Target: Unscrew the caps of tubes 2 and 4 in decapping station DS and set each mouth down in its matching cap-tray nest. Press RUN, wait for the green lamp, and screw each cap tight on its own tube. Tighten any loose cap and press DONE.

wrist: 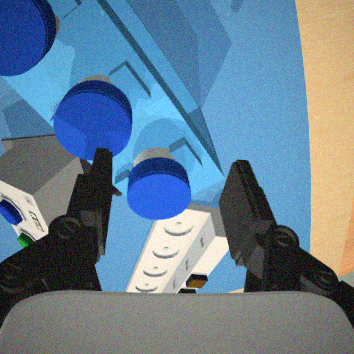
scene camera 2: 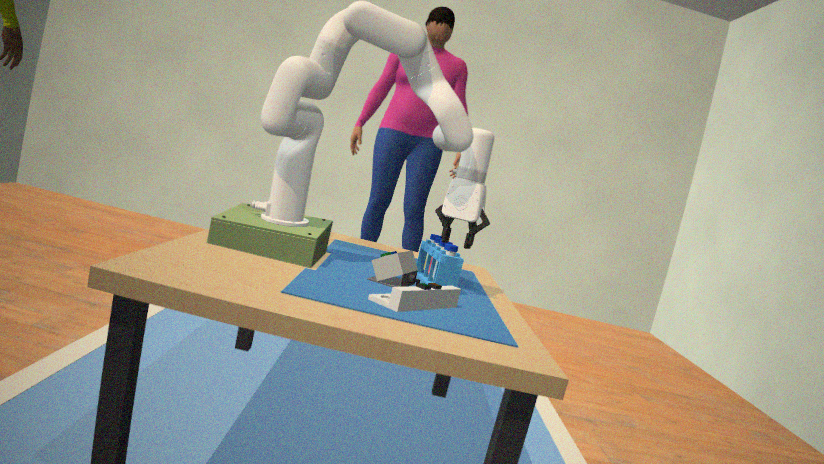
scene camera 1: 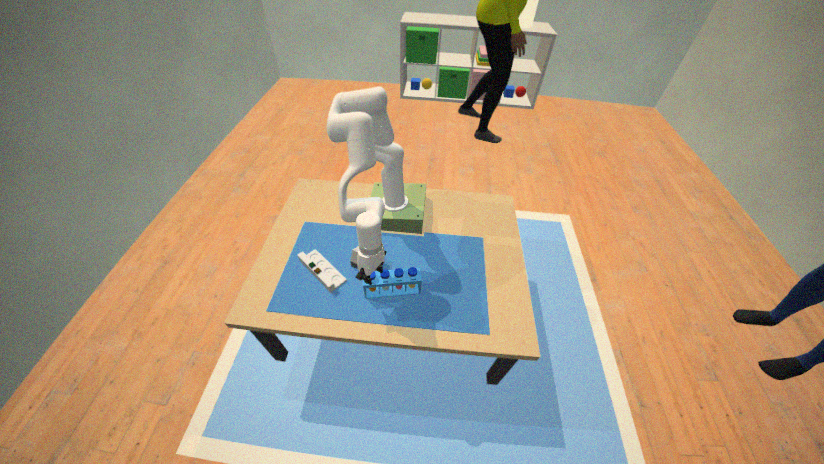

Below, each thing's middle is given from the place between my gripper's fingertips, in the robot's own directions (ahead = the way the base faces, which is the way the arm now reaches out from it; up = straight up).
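Scene:
There is the grey button box [scene camera 2: 387, 267], and my hand is 4 cm to the left of it. My hand is also 8 cm above the box, and 14 cm past it.

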